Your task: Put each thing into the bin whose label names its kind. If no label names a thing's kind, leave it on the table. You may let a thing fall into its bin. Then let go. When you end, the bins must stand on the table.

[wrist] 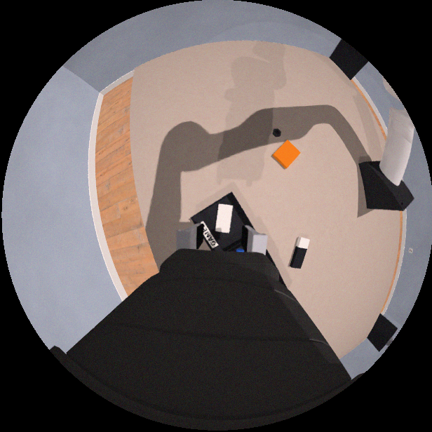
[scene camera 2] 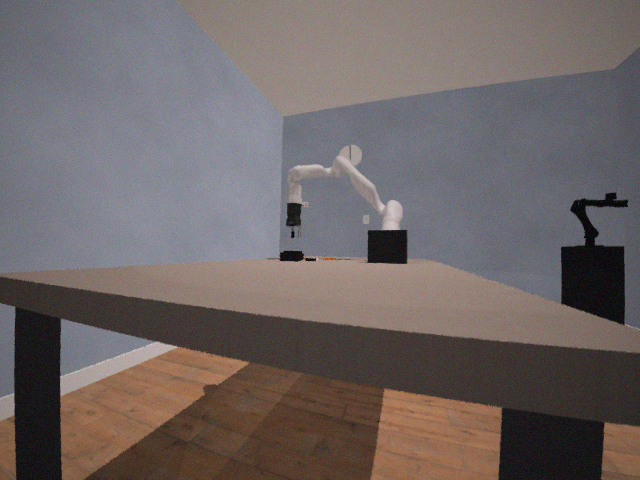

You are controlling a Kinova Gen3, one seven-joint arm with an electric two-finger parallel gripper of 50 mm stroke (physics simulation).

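Where they show: gripper, fingertip midpoint: (scene camera 2: 295, 237); arm's base, origin of the base link: (scene camera 2: 389, 247).
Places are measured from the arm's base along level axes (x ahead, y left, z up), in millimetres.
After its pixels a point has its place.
Observation:
A black bin (scene camera 2: 291, 256) @(x 398, y 248, z -52 mm) (wrist: 238, 209) stands on the table under my gripper. Its white label (wrist: 209, 236) shows the letters "GAME", partly hidden by a finger. A white block (wrist: 224, 218) lies inside the bin, and part of a blue thing (wrist: 240, 250) shows there too. My gripper (scene camera 2: 295, 234) @(x 488, y 57, z 43 mm) (wrist: 222, 233) is open and empty above the bin. An orange block (scene camera 2: 329, 258) @(x 329, y -44, z -67 mm) (wrist: 286, 154) lies on the table. A small black hexagonal piece (wrist: 277, 132) lies just beyond it. A black-and-white oblong piece (scene camera 2: 310, 259) @(x 339, y 170, z -66 mm) (wrist: 298, 257) lies to the right of the bin in the wrist view.
The arm's black base block (scene camera 2: 387, 246) @(x -6, y 83, z 2 mm) (wrist: 382, 187) stands on the table, right of the things in both views. The table (scene camera 2: 330, 294) @(x -67, y 918, z -74 mm) (wrist: 330, 210) ends at a wooden floor (wrist: 112, 165) on the left in the wrist view. Another black arm (scene camera 2: 586, 217) stands on a separate pedestal.

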